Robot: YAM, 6 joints.
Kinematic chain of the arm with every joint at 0, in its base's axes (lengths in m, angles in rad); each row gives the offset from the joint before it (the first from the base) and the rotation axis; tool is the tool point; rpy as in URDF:
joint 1: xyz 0 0 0.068 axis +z
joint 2: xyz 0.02 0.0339 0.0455 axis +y
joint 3: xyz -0.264 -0.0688 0 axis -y
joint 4: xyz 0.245 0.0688 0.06 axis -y
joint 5: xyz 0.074 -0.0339 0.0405 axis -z
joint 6: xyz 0.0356 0 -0.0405 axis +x
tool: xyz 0 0 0 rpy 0 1.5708 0
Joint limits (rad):
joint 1: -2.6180..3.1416
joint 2: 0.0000..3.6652
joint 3: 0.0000..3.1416
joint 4: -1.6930..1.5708
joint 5: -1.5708..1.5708
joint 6: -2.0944..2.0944
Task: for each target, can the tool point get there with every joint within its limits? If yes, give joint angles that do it. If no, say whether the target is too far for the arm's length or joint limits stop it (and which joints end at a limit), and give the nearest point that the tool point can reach.
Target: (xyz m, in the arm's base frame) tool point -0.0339 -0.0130 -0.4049
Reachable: no: joint limits stop it (at a limit: joint 1, joint 2) | nearest point -0.0651 -0.0355 -0.3354 | short by 0.079 m
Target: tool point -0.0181 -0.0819 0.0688
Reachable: yes | joints -2.0514 2.0523 0.3869 -1.1872 -0.6616 -1.7757
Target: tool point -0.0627 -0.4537 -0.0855
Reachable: yes | joints -1.7706 2.7890 1.6010 0.0765 -0.9330 -0.3231
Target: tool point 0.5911 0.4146 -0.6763
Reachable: no: too far | nearest point 0.3766 0.2641 -0.3122 | short by 0.449 m
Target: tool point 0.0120 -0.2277 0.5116
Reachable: yes | joints 1.4853 0.2920 1.8047 -0.5598 1.0788 1.0834
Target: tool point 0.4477 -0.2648 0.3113
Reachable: yes | joints 2.6589 0.3560 2.6300 1.3164 -0.8497 0.5191
